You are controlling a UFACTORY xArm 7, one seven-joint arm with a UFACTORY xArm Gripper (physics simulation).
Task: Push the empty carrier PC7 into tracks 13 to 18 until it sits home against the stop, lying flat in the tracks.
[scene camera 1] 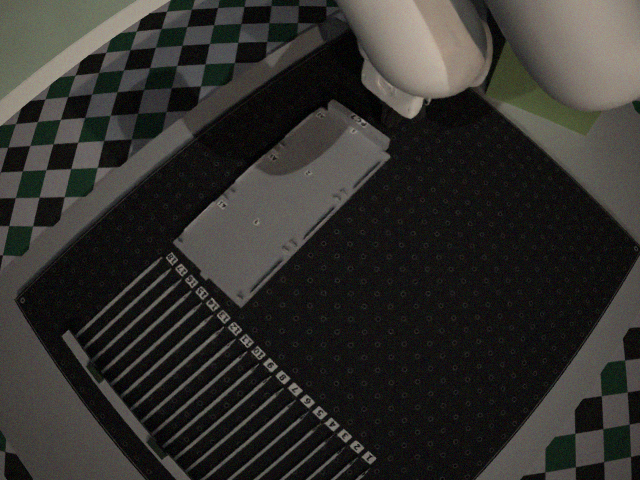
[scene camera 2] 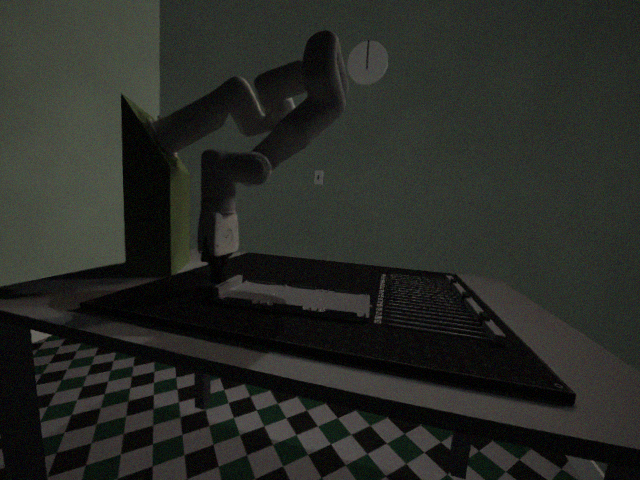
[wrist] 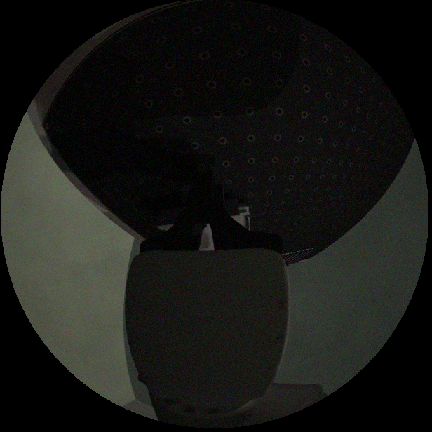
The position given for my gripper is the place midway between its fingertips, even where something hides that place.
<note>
In view: my gripper [scene camera 1: 391, 120], a grey carrier PC7 [scene camera 1: 239, 241] and a clamp deck [scene camera 1: 110, 393].
The grey carrier PC7 is seen too in scene camera 2 [scene camera 2: 340, 304] and in the wrist view [wrist: 238, 211]. My gripper also shows in the wrist view [wrist: 207, 182].
</note>
